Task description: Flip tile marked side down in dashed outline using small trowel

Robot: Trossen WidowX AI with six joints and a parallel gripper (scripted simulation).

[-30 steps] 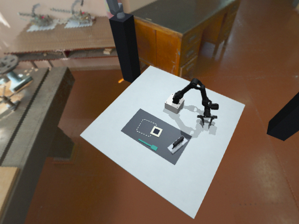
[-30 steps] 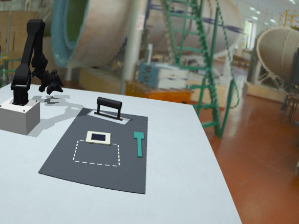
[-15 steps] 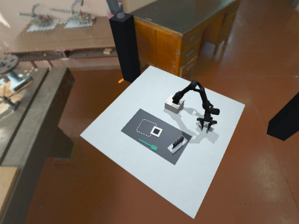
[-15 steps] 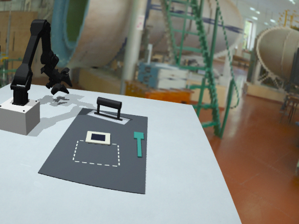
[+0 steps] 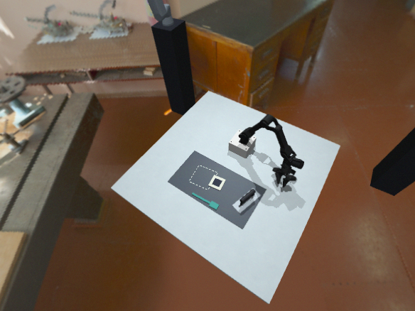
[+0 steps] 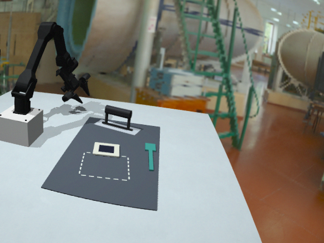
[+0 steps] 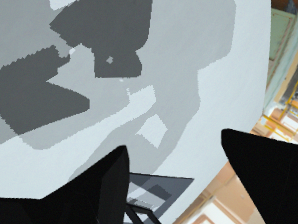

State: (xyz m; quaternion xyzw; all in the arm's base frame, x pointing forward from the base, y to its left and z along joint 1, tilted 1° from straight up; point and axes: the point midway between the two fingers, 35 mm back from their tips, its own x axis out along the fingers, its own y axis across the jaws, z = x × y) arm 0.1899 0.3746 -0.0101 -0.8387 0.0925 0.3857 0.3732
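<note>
The black-handled float lies 16 cm to the right of my gripper tip, 16 cm ahead of it and 2 cm below it. Round my gripper tip: dark mat: 41 cm to the right, 19 cm ahead, 8 cm below; teal trowel: 40 cm to the right, 33 cm ahead, 6 cm below; tile: 41 cm to the right, 16 cm ahead, 6 cm below.
</note>
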